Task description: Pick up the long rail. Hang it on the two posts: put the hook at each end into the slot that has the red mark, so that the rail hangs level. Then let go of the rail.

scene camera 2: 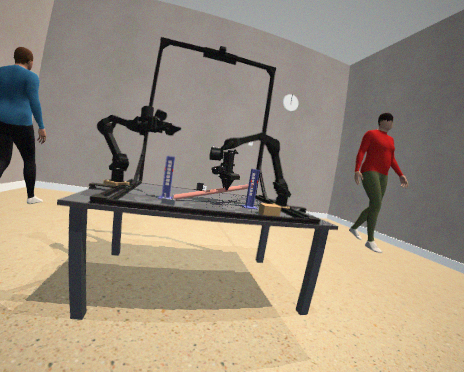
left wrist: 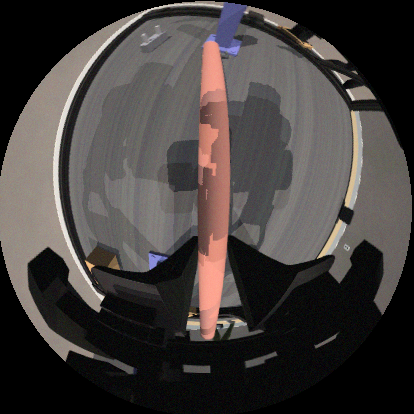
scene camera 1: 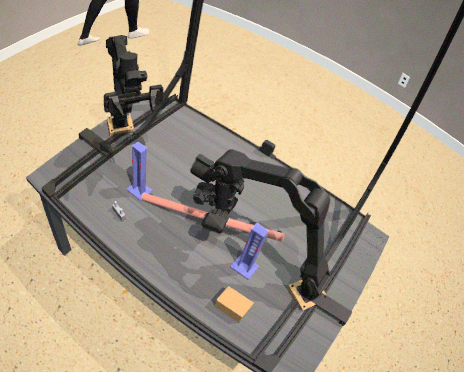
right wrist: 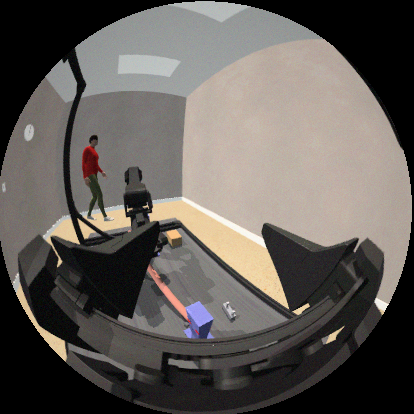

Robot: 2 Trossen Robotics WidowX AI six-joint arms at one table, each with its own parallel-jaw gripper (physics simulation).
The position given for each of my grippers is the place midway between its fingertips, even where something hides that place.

My left gripper [scene camera 1: 222,220] grips a rail [scene camera 1: 151,198]. My right gripper [scene camera 1: 138,113] is open, holding nothing. On the table rests a tan block [scene camera 1: 232,303].
The rail also shows in the left wrist view [left wrist: 213,179]. My left gripper is seen too in the left wrist view [left wrist: 212,240]. My right gripper is seen too in the right wrist view [right wrist: 212,227].
